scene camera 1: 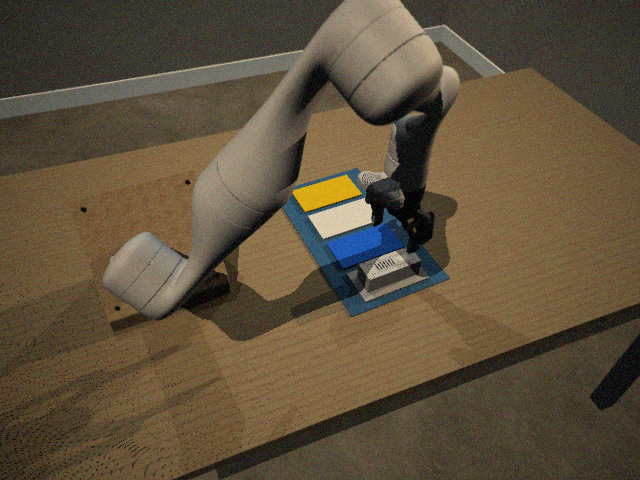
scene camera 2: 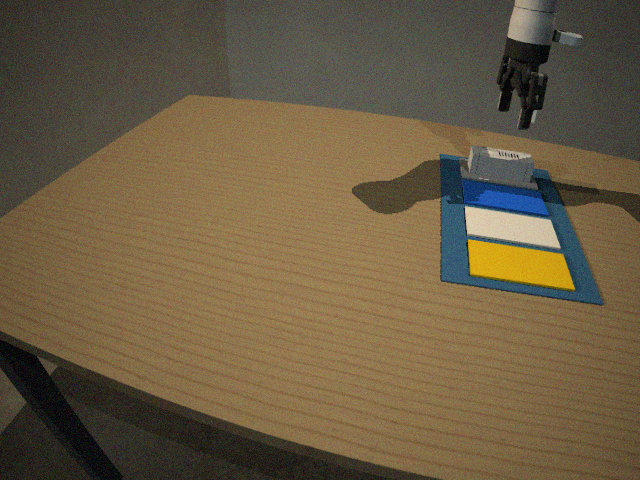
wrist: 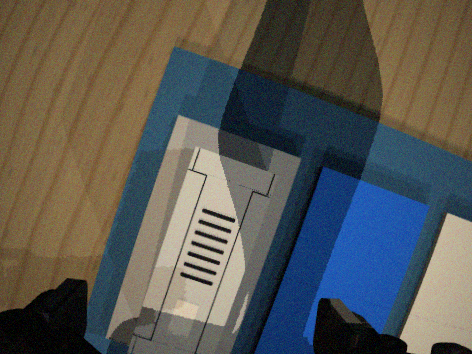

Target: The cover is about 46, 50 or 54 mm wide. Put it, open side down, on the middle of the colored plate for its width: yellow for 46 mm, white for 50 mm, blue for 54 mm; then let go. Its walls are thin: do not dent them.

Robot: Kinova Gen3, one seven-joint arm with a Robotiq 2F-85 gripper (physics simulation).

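Places are measured from the arm's base along level axes (x ahead, y left, z up), in centimetres.
Where they show: gripper, fingertip midpoint: [scene camera 1: 393,237] [scene camera 2: 512,119] [wrist: 202,316].
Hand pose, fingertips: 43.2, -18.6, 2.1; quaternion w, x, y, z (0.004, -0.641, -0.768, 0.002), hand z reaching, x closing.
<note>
After its pixels a point has its place, as x, y, z.
The light grey cover [scene camera 1: 388,271] @(41.7, -20.4, -5.1) [scene camera 2: 500,166] @(43.9, -16.4, -6.7) [wrist: 200,240] @(41.9, -19.0, -5.1) with a row of dark slots on top sits on a pale grey plate [scene camera 1: 369,296] @(37.0, -21.4, -9.1) [wrist: 131,270] @(45.6, -22.5, -9.1) at one end of the blue mat. My gripper [scene camera 1: 395,238] @(43.2, -18.6, 2.1) [scene camera 2: 513,119] @(43.2, -18.6, 2.1) [wrist: 202,316] @(43.2, -18.6, 2.1) is open and empty, above the cover. In the wrist view its fingertips stand on either side of the cover's near end, which the frame cuts off. The blue plate [scene camera 1: 361,246] @(43.0, -9.1, -9.1) [scene camera 2: 504,199] @(44.1, -8.1, -9.1) [wrist: 372,225] @(39.0, -8.4, -9.1) lies beside the pale grey one, then the white plate [scene camera 1: 338,219] @(42.9, 0.4, -9.1) [scene camera 2: 511,227] @(44.7, 0.7, -9.1) [wrist: 442,290] @(42.1, -1.7, -9.1), then the yellow plate [scene camera 1: 326,192] @(45.2, 9.8, -9.1) [scene camera 2: 519,264] @(45.4, 10.1, -9.0). I cannot tell the cover's width by eye.
The plates lie on a flat blue mat [scene camera 1: 354,308] @(33.0, -22.2, -9.5) [scene camera 2: 452,258] @(55.1, 9.9, -9.5) [wrist: 162,95] @(34.7, -23.5, -9.5) on the wooden table [scene camera 1: 516,206] @(82.4, -15.2, -9.7) [scene camera 2: 232,258] @(85.5, 15.2, -9.7) [wrist: 60,100] @(36.6, -29.7, -9.7). The arm's base stands on a wooden board [scene camera 1: 134,206] @(2.1, 6.7, 7.5) at the left in scene camera 1. The arm's shadow crosses the mat and cover.
</note>
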